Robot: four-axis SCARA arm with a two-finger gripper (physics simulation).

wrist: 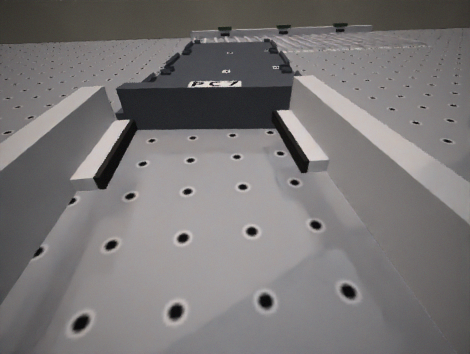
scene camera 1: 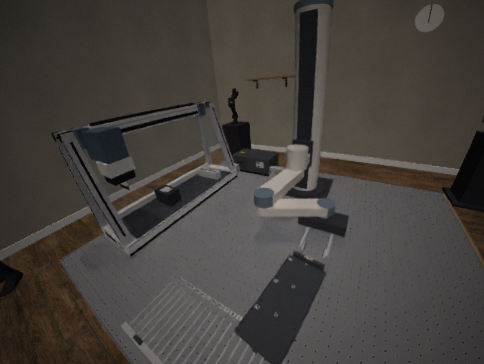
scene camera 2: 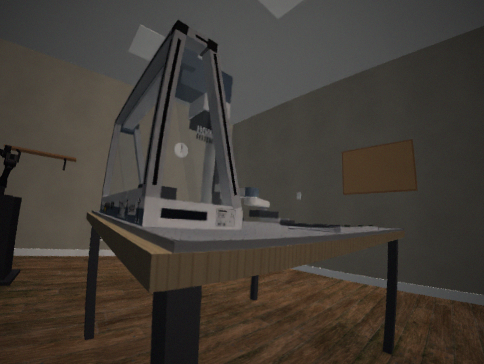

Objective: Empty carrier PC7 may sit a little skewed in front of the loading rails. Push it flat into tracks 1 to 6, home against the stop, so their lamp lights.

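Frame: origin at the arm's base, x ahead, y left, z up, level; centimetres.
Seen in the pictures: gripper, fingertip midpoint: point(wrist: 203, 103) point(scene camera 1: 312, 253) point(scene camera 2: 284, 220); arm's base, origin of the base link: point(scene camera 1: 303, 187).
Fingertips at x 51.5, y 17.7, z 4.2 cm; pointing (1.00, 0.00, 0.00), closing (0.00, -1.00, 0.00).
Observation:
Offsets run from my fingertips to a thing's top centre. "pt": to the spot under its first point.
The dark carrier PC7 {dy -2.5, dx +18.4, dz +0.1 cm} point(scene camera 1: 285, 305) point(wrist: 207, 107) lies flat on the perforated deck, its raised labelled end towards my gripper. Its other end is at the mouth of the loading rails point(scene camera 1: 172, 320) point(wrist: 350, 43); how far it overlaps them, and its exact angle, I cannot tell. The stop bar point(scene camera 1: 149, 352) point(wrist: 255, 31) closes the rails' far side, and its lamps point(wrist: 224, 30) point(wrist: 283, 28) point(wrist: 340, 25) look dark green, unlit. My gripper point(scene camera 1: 314, 251) point(wrist: 203, 103) is shut, holding nothing; a gap shows between its fingers, whose tips are close at the raised end. Contact is unclear.
A white-framed gantry point(scene camera 1: 175, 217) point(scene camera 2: 197, 212) stands left of the arm, with a small black block {pt dy -70.0, dx +4.8, dz +8.5 cm} point(scene camera 1: 167, 195) on its bed. The arm's column point(scene camera 1: 320, 90) rises behind the gripper. A dark case {pt dy -51.0, dx -55.1, dz +6.7 cm} point(scene camera 1: 257, 161) stands at the back.

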